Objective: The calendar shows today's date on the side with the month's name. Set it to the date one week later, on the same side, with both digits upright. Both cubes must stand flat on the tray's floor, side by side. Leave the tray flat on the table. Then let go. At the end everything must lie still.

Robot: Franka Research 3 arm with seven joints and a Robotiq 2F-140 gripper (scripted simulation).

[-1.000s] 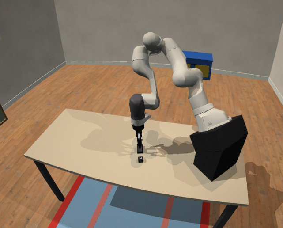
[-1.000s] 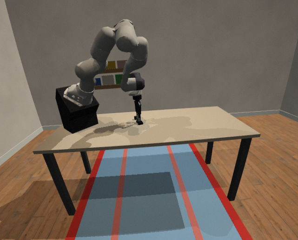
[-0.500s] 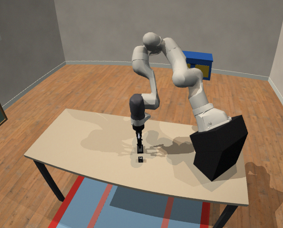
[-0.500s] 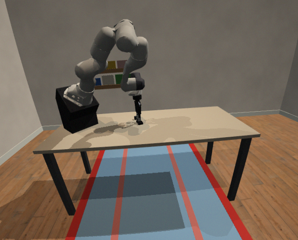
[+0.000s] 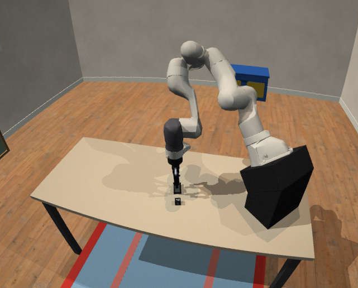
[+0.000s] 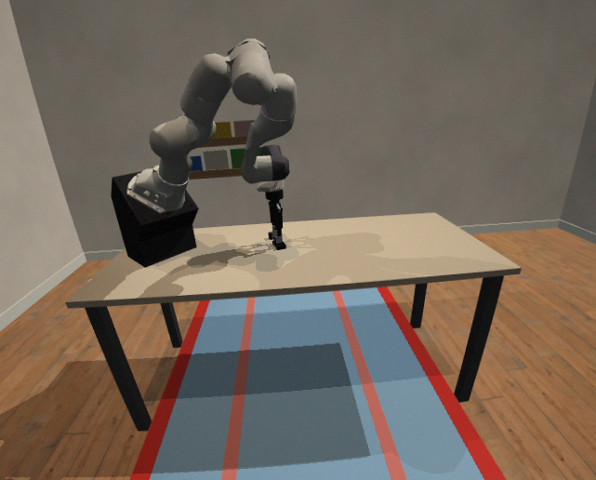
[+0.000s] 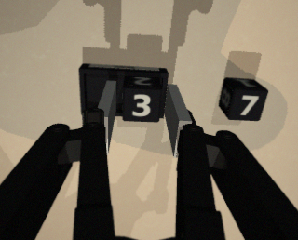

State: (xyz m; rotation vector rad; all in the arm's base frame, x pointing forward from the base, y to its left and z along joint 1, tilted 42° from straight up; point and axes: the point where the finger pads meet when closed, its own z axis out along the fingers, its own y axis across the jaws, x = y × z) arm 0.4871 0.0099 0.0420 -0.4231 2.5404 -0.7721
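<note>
My gripper is now 2 cm to the left of the black tray and 4 cm above it.
</note>
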